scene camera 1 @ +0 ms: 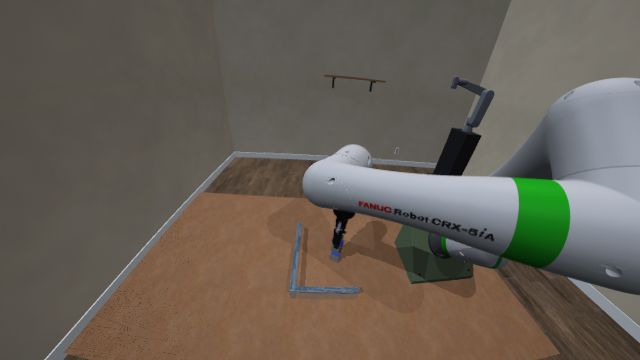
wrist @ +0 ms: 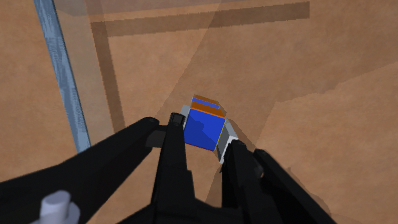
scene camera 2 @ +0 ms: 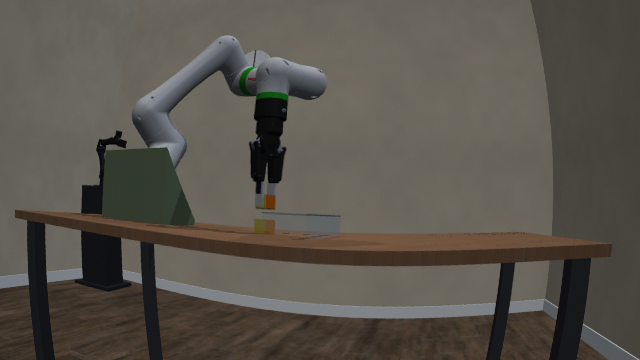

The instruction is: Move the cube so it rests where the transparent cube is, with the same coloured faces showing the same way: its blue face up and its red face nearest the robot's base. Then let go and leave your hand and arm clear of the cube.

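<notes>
A cube can be seen in the pictures, and so can the gripper, which shows in the wrist view too.
</notes>
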